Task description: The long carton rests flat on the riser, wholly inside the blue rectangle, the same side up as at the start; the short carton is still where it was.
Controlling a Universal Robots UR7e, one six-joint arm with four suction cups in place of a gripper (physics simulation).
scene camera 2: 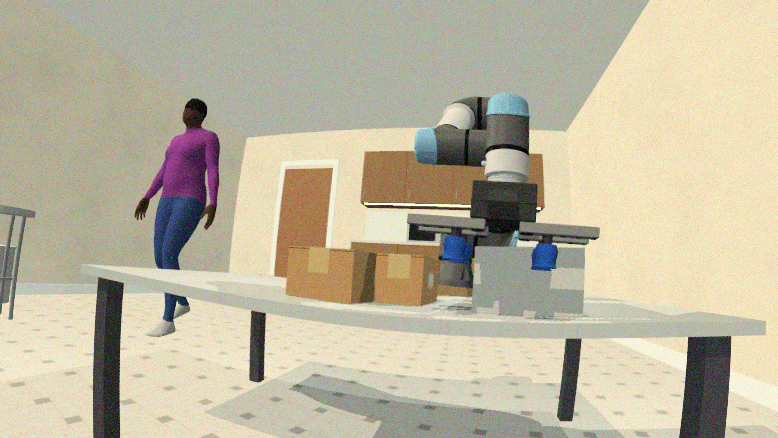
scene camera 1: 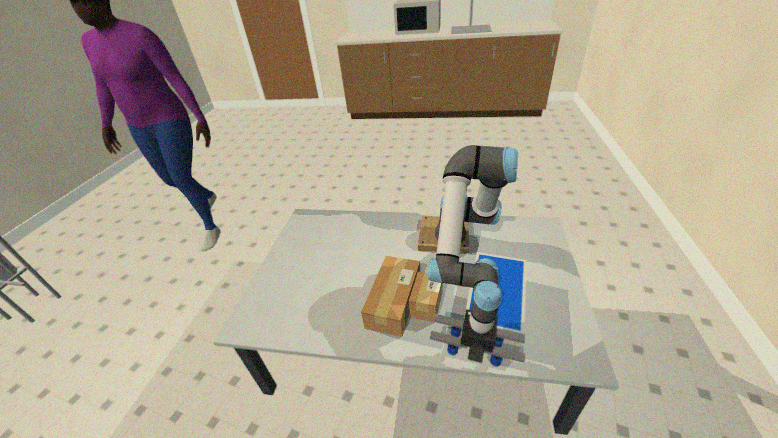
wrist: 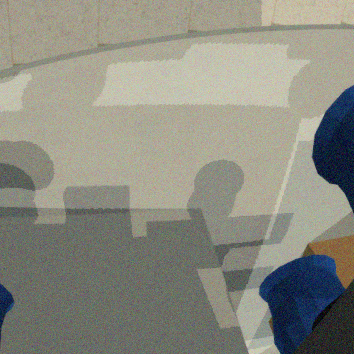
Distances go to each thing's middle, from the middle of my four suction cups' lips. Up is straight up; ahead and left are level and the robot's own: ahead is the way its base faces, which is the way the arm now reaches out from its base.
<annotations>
Right now the riser (scene camera 2: 504, 283) is 240 mm behind my suction cup, 60 mm to the left of it and 40 mm below it. Also, from my suction cup: long carton (scene camera 2: 347, 276) (340 mm to the right, 190 mm behind, 40 mm below); short carton (scene camera 2: 404, 279) (210 mm to the right, 200 mm behind, 40 mm below).
</annotations>
